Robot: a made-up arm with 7 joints. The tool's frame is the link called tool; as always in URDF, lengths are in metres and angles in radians. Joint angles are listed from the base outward. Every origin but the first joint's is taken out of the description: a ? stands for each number. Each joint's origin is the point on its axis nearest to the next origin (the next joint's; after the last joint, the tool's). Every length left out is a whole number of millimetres.
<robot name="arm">
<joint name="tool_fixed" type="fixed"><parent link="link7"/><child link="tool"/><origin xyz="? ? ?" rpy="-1.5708 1.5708 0"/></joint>
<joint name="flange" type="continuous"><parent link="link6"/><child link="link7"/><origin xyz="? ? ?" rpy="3.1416 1.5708 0"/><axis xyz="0 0 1"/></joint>
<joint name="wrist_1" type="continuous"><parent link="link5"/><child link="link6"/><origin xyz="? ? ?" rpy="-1.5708 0 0"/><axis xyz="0 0 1"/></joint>
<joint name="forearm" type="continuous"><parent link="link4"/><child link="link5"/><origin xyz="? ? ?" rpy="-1.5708 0 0"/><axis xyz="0 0 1"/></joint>
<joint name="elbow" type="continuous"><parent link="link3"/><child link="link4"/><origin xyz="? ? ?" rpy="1.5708 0 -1.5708"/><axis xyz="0 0 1"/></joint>
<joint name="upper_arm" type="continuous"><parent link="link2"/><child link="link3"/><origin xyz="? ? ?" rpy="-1.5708 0 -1.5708"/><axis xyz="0 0 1"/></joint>
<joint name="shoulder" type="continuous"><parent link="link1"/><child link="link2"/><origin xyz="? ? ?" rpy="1.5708 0 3.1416"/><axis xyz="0 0 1"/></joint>
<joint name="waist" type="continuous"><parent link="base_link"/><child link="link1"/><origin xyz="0 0.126 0" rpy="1.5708 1.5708 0"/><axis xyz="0 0 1"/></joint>
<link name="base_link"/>
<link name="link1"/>
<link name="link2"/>
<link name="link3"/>
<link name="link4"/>
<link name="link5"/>
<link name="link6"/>
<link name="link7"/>
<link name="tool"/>
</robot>
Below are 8 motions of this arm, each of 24 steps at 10 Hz.
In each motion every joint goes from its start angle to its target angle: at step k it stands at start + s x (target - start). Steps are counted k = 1, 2, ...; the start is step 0. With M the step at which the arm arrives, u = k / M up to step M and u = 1 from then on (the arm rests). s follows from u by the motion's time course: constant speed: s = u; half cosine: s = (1 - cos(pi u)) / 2; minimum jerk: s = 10 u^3 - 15 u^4 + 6 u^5.
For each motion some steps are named. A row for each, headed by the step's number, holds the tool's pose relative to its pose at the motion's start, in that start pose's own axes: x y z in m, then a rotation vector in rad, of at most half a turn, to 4 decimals.
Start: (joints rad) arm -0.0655 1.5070 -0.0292 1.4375 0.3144 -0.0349 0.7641
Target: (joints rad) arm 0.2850 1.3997 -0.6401 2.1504 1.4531 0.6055 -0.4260
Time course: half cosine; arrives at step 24
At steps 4, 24:
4: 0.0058 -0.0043 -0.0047 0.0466 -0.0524 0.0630
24: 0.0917 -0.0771 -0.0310 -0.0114 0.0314 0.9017

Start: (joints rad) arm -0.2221 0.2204 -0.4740 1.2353 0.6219 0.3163 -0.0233
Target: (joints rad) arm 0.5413 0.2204 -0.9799 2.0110 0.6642 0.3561 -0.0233
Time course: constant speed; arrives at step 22
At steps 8, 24:
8: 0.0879 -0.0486 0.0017 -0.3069 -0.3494 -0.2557
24: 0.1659 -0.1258 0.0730 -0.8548 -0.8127 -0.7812

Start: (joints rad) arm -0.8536 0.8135 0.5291 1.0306 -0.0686 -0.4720 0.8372
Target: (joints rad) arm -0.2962 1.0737 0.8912 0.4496 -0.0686 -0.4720 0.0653
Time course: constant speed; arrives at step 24
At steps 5, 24:
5: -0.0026 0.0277 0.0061 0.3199 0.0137 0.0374
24: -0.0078 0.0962 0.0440 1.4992 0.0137 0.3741

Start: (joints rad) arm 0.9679 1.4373 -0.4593 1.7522 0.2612 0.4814 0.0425
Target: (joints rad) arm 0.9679 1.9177 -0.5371 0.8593 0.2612 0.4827 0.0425
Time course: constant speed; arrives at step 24
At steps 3, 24:
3: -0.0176 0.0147 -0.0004 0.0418 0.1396 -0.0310
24: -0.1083 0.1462 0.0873 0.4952 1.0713 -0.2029

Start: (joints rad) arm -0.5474 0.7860 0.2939 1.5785 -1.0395 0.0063 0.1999
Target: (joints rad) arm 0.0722 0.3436 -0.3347 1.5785 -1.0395 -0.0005 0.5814
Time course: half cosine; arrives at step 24
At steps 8, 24:
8: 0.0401 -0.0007 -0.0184 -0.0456 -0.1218 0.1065
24: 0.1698 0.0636 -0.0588 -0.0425 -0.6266 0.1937

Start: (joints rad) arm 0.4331 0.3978 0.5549 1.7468 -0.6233 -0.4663 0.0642
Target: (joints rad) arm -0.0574 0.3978 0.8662 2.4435 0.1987 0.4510 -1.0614
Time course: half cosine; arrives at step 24
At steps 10, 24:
10: 0.0219 0.0316 0.0256 0.5366 0.2622 0.1367
24: 0.0750 0.0815 0.0583 1.1026 0.7600 0.1919

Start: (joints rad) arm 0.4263 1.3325 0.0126 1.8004 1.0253 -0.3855 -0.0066
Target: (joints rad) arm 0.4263 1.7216 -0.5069 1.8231 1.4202 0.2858 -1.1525
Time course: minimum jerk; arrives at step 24
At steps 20, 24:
20: 0.0071 0.0055 0.0179 0.8325 1.1327 -0.5316
24: 0.0079 0.0061 0.0191 0.8569 1.1664 -0.5787

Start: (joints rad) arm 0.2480 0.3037 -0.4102 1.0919 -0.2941 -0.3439 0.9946
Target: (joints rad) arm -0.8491 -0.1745 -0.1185 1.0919 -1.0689 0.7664 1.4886
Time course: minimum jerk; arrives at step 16
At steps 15, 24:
15: 0.0968 -0.3161 -0.0429 -1.1339 0.7356 1.6005
24: 0.0973 -0.3166 -0.0428 -1.1362 0.7375 1.6042

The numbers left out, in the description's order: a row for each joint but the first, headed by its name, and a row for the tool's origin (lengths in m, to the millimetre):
tool: 0 0 0
flange: 0 0 0
wrist_1: 0 0 0
forearm: 0 -0.15 0
elbow: 0 0 0
upper_arm: -0.222 0 0
shoulder: 0 0 0

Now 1 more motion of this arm.
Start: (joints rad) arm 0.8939 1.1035 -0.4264 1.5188 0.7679 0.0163 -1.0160
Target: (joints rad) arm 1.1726 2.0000 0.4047 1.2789 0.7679 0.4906 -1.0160
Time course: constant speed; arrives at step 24
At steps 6, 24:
6: 0.0577 0.0584 -0.0461 0.2970 -0.1529 -0.0871
24: 0.2715 0.2320 -0.0010 1.1402 -0.5345 -0.0006

